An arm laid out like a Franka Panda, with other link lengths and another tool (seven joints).
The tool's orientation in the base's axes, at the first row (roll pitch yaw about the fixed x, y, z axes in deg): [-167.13, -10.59, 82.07]
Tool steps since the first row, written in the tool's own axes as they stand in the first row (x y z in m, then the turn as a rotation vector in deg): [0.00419, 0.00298, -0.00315, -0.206, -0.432, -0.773]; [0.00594, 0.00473, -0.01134, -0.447, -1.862, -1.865]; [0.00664, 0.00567, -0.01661, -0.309, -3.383, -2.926]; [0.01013, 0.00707, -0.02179, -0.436, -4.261, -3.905]
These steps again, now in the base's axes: [0.00408, 0.00314, 0.00314, -0.296, -0.321, 0.797]; [0.00762, 0.00298, 0.01092, -1.504, -0.648, 2.113]; [0.00966, 0.00247, 0.01590, -2.754, -0.592, 3.488]; [0.01251, 0.00466, 0.02119, -3.432, -0.837, 4.595]
